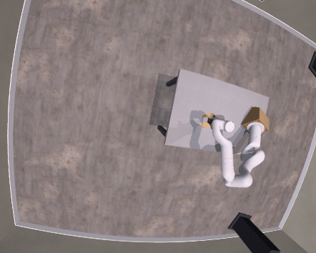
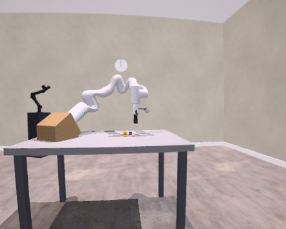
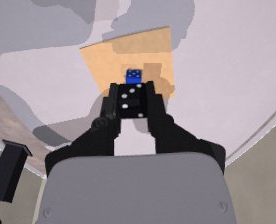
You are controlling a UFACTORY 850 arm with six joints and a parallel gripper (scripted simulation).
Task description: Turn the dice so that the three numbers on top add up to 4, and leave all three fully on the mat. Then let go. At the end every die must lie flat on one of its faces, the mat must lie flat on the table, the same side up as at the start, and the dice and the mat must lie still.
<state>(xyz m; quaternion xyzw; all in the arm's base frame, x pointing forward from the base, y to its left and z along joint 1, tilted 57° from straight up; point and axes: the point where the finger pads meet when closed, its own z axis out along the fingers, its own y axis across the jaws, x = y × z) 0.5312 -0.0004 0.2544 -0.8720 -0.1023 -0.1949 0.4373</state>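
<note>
Right now my hand is 11 cm above the blue die, 4 cm past it and 2 cm to the left of it. Also, from my hand: yellow die: 11 cm below, 9 cm behind, 3 cm to the right; then tan mat: 12 cm below, 4 cm behind, 2 cm to the right; then black die: 1 cm below.
</note>
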